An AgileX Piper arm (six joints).
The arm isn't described. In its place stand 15 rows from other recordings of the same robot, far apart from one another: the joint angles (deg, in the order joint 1, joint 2, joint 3, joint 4, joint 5, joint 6), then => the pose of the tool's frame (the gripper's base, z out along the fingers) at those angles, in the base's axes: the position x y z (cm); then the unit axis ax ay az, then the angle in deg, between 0 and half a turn.
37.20, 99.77, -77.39, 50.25, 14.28, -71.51 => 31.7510 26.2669 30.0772 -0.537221 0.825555 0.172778 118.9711
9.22, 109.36, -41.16, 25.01, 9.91, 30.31 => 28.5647 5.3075 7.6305 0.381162 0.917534 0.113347 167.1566
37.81, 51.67, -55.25, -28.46, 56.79, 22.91 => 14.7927 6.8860 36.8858 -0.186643 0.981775 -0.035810 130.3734
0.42, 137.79, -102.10, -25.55, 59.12, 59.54 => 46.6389 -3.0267 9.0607 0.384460 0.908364 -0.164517 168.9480
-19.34, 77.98, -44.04, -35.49, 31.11, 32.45 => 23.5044 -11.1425 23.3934 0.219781 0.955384 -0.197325 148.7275
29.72, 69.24, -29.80, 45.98, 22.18, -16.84 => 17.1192 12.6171 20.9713 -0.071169 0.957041 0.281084 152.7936
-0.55, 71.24, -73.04, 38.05, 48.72, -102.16 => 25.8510 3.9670 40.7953 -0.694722 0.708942 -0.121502 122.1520
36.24, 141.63, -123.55, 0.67, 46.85, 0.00 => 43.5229 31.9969 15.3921 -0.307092 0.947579 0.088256 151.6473
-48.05, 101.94, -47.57, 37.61, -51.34, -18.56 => 20.5660 -29.3682 20.8812 0.573184 0.665131 -0.478603 112.9338
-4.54, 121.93, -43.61, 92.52, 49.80, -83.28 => 29.9501 4.5875 5.2965 0.047200 0.903614 0.425740 164.7532
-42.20, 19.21, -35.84, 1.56, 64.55, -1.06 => 2.9394 -2.3633 30.3292 0.348086 0.926147 -0.145217 135.8006
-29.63, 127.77, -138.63, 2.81, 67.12, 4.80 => 43.2836 -24.1456 34.1353 0.297104 0.953526 -0.050170 141.5781
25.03, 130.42, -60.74, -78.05, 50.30, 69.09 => 34.7338 8.6590 3.6946 -0.179202 0.902544 -0.391538 160.6451
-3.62, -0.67, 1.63, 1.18, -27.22, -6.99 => 4.3398 -0.3604 24.5100 -0.011748 0.988466 -0.150989 59.4995
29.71, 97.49, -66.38, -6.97, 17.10, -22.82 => 32.8476 18.3697 24.5198 -0.487085 0.873189 -0.016991 133.0985
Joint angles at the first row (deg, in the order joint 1, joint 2, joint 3, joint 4, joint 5, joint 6):
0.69 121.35 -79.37 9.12 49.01 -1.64
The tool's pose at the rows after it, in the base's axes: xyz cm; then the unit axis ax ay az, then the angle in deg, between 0 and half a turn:
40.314 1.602 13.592 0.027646 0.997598 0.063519 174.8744
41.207 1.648 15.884 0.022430 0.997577 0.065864 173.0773
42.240 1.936 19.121 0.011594 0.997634 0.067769 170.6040
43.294 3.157 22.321 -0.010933 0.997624 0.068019 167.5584
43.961 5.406 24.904 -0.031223 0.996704 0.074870 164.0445
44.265 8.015 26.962 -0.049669 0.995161 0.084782 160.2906
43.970 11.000 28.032 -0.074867 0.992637 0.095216 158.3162
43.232 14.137 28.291 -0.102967 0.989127 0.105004 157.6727
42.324 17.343 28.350 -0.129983 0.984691 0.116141 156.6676
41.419 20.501 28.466 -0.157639 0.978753 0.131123 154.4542
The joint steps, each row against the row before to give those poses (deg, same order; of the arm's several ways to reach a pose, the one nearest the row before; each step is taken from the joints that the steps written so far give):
0.00 -1.32 -1.57 0.00 1.81 0.05
0.00 -0.94 -4.08 -0.11 3.23 0.00
0.34 -1.04 -5.95 -0.28 4.48 0.00
1.62 -0.21 -6.92 -0.53 3.98 0.00
2.85 0.00 -5.58 0.00 1.77 1.00
3.27 0.00 -4.21 0.00 0.05 1.43
3.80 0.00 -2.11 0.00 -0.32 1.00
4.08 0.00 -0.43 0.00 -0.72 0.80
4.21 0.06 0.01 -0.06 -1.66 0.95
4.10 0.16 -0.07 0.03 -2.99 0.59

